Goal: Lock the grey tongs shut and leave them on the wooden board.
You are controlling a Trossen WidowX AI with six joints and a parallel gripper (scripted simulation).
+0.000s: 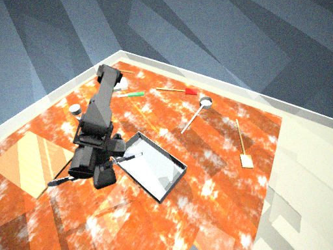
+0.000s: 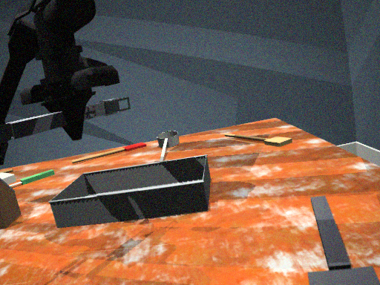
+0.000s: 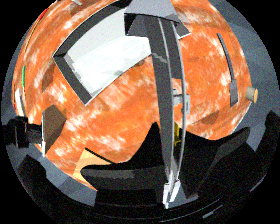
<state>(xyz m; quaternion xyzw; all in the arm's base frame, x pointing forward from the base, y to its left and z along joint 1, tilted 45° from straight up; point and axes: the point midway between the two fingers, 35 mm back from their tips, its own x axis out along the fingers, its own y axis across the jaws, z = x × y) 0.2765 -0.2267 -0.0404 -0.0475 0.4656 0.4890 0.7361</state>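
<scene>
My gripper tip is 470 mm past the wooden board, 170 mm above it and 100 mm to the left of it. The rest, counted from my gripper tip: grey roasting tin: 150 mm to the left, 150 mm below, 60 mm ahead; then green-handled tool: 530 mm to the left, 320 mm behind, 170 mm below; then red-headed spatula: 720 mm to the left, 170 mm below, 20 mm behind.
</scene>
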